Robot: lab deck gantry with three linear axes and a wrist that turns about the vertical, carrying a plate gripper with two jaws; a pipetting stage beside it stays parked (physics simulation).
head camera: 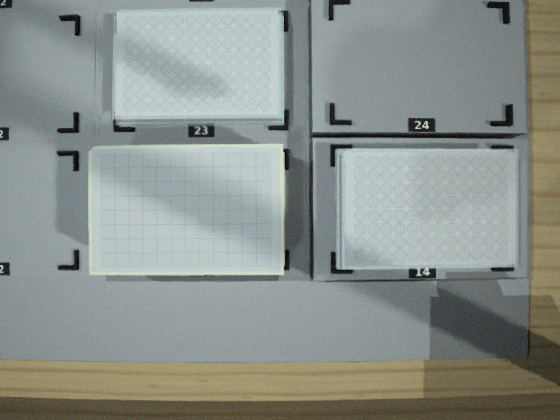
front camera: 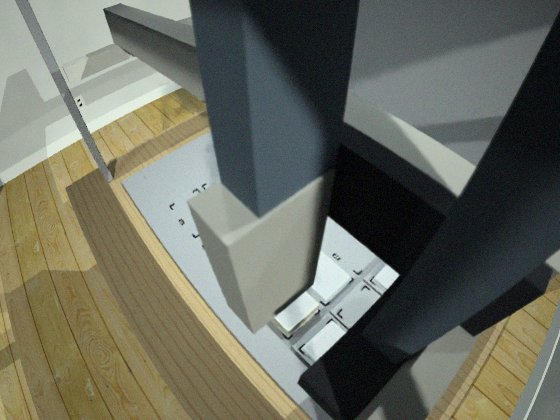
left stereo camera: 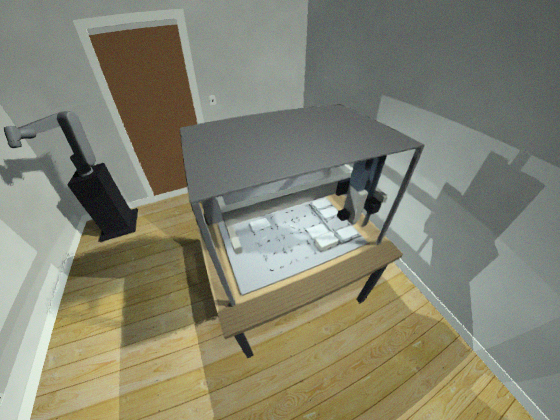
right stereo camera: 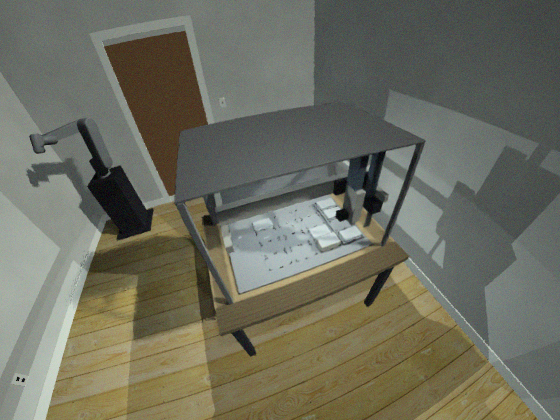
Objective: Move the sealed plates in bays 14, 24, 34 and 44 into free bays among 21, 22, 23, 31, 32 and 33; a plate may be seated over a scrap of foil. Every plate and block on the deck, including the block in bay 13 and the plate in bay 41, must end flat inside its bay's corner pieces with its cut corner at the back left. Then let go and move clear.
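Places are measured from the robot's base along level axes (x up, y ahead, z left), in metres.
Pixels of known places: gripper, fingertip midpoint: (left stereo camera: 359, 221) (right stereo camera: 361, 221); robot's base at its link origin: (front camera: 171, 206) (left stereo camera: 271, 270) (right stereo camera: 270, 270).
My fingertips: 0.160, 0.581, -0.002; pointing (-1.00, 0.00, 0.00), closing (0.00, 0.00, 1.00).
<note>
Ahead of a thing's pixels: the offset from my fingertips to its top centre, as dx, dy, dz. "spot": to the spot under its first point.
A sealed plate {-0.131, -0.025, +0.045} (head camera: 425, 207) (front camera: 324, 341) (left stereo camera: 347, 233) (right stereo camera: 350, 234) lies in bay 14. Another sealed plate {-0.146, -0.189, +0.152} (head camera: 200, 65) (front camera: 331, 277) lies in bay 23, its cut corner unclear. The thick block {-0.118, -0.189, +0.045} (head camera: 187, 210) (front camera: 296, 314) (left stereo camera: 326, 242) is in bay 13, its cut corner at the back left. Bay 24 {spot: -0.146, -0.025, +0.150} (head camera: 420, 65) (front camera: 356, 306) is empty. Two more plates are at bay 34 {spot: -0.131, -0.034, +0.258} (left stereo camera: 328, 212) and bay 44 {spot: -0.131, -0.021, +0.373} (left stereo camera: 321, 202). The bay 41 plate {-0.146, -0.517, +0.366} (left stereo camera: 259, 224) (right stereo camera: 262, 224) is at the back left. My gripper (left stereo camera: 366, 219) (right stereo camera: 368, 220) hangs at the deck's right side; its jaws are too small or hidden to judge.
The pale pipetting stage (front camera: 270, 250) (left stereo camera: 355, 205) stands just left of my gripper and hides part of the deck in the front view. Raised edges border the right-hand bays. A roofed frame {spot: +0.531, -0.427, +0.031} (left stereo camera: 300, 150) (right stereo camera: 300, 145) with corner posts encloses the deck.
</note>
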